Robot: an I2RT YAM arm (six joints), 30 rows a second.
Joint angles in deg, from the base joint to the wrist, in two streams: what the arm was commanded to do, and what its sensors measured. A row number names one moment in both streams.
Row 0, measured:
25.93 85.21 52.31 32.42 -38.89 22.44
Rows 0 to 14, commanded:
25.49 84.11 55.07 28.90 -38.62 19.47
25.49 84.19 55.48 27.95 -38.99 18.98
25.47 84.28 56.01 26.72 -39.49 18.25
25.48 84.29 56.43 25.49 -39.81 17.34
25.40 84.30 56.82 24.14 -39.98 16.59
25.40 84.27 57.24 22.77 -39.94 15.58
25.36 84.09 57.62 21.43 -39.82 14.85
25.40 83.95 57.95 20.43 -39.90 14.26
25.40 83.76 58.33 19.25 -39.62 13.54
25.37 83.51 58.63 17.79 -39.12 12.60
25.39 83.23 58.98 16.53 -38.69 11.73
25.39 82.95 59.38 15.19 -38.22 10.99
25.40 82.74 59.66 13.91 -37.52 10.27
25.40 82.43 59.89 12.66 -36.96 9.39
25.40 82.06 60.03 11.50 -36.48 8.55
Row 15, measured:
25.58 84.68 58.08 16.88 -37.60 12.93
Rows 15 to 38, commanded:
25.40 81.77 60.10 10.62 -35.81 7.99
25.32 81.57 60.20 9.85 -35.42 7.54
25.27 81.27 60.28 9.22 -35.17 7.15
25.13 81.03 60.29 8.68 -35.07 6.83
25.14 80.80 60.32 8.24 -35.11 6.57
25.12 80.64 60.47 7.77 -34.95 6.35
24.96 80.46 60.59 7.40 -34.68 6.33
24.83 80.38 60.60 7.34 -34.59 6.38
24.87 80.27 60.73 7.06 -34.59 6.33
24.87 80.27 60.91 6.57 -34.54 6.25
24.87 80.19 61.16 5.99 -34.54 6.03
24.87 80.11 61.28 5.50 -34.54 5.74
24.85 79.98 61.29 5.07 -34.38 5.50
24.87 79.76 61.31 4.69 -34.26 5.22
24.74 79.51 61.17 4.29 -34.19 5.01
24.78 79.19 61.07 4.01 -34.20 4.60
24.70 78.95 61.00 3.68 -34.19 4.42
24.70 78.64 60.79 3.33 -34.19 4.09
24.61 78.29 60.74 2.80 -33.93 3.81
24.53 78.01 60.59 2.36 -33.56 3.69
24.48 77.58 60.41 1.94 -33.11 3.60
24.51 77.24 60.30 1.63 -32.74 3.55
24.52 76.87 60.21 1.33 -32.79 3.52
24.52 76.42 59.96 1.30 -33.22 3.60
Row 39, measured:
24.47 78.78 59.79 2.87 -32.58 5.43
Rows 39 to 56, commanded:
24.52 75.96 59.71 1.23 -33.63 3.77
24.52 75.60 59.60 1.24 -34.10 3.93
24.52 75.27 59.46 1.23 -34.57 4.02
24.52 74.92 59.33 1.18 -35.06 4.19
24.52 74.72 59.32 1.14 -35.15 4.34
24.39 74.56 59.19 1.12 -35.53 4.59
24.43 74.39 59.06 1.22 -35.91 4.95
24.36 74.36 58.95 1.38 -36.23 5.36
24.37 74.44 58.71 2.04 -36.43 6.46
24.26 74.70 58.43 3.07 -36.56 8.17
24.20 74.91 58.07 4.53 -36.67 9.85
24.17 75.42 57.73 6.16 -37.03 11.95
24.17 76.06 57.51 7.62 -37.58 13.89
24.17 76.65 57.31 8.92 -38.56 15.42
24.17 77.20 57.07 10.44 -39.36 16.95
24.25 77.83 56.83 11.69 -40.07 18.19
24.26 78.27 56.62 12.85 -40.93 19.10
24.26 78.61 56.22 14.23 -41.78 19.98
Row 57, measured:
24.47 77.54 57.25 8.62 -38.15 15.25
